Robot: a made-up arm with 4 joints.
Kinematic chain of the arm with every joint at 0, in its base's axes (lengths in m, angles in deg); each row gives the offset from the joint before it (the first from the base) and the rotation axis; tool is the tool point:
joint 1: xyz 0 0 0.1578 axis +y
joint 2: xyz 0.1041 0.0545 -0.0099 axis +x
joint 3: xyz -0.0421 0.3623 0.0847 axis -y
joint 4: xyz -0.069 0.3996 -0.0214 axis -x
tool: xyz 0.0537 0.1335 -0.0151
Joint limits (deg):
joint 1: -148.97..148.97
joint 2: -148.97..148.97
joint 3: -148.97..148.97
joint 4: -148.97..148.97
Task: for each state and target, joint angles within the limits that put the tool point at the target. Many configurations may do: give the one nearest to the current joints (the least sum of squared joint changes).
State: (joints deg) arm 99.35 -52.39 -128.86 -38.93
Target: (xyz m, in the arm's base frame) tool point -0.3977 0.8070 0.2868
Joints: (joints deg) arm 126.64 -29.76 -133.20 -58.27
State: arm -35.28 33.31 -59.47 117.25
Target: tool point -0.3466 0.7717 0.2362
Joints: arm -63.93 23.62 -66.39 67.24
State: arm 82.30 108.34 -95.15 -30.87
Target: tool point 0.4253 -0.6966 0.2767
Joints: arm 56.94 143.80 -93.51 -49.07
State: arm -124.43 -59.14 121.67 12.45
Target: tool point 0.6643 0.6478 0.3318
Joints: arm -92.94 -55.55 121.53 20.28
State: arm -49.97 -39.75 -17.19 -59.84
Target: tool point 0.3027 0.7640 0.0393
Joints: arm -54.51 -38.03 -16.54 -102.82
